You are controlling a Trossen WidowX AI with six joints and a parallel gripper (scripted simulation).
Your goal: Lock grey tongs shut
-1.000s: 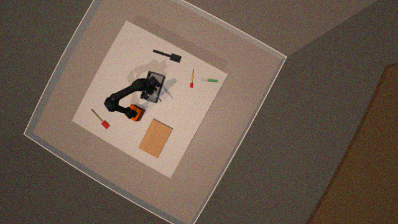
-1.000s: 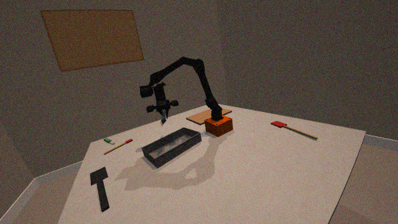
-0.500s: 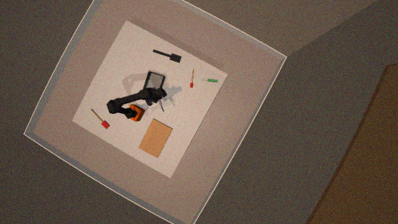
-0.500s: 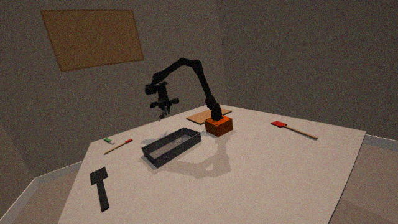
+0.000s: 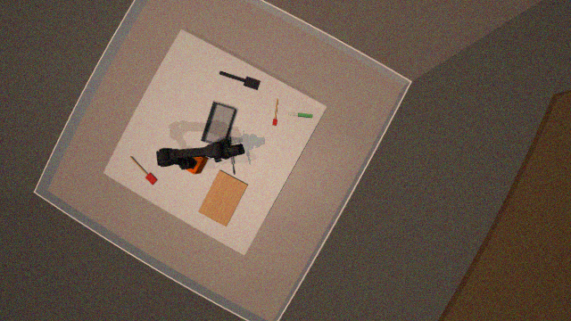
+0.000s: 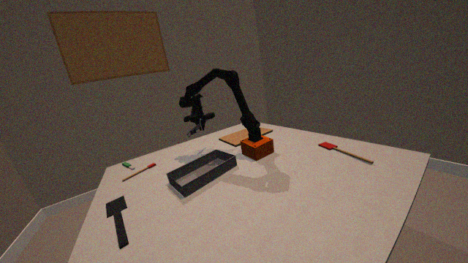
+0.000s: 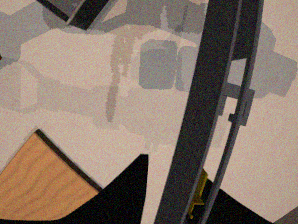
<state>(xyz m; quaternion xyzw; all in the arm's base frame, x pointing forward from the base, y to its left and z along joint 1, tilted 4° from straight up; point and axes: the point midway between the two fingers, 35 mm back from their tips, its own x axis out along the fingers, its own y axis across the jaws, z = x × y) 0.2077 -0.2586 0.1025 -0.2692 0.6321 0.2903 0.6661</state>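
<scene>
Now: the wooden board 350 mm behind my gripper tip, 40 mm to the right of it and 150 mm below it. Round my gripper tip: red-tipped stick 390 mm ahead, 100 mm to the right, 150 mm below; black spatula 510 mm ahead, 260 mm to the left, 150 mm below; roasting tin 120 mm ahead, 240 mm to the left, 130 mm below.
</scene>
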